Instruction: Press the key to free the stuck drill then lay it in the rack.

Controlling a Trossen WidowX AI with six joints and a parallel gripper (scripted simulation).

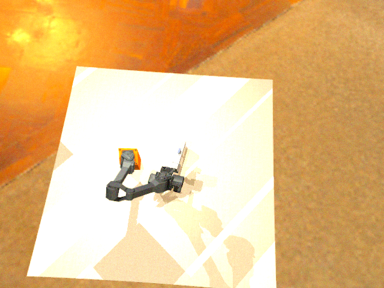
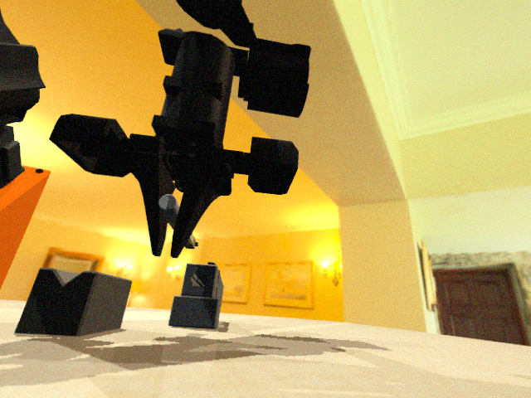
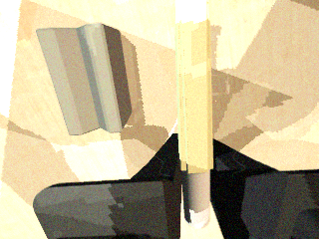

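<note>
The drill is 4 cm to the left of my gripper tip, 3 cm above it and 1 cm ahead of it. From my gripper tip the other things lie so: grey stepped block (19 cm to the left, 7 cm ahead, 2 cm below); key (21 cm to the left, 8 cm ahead).
</note>
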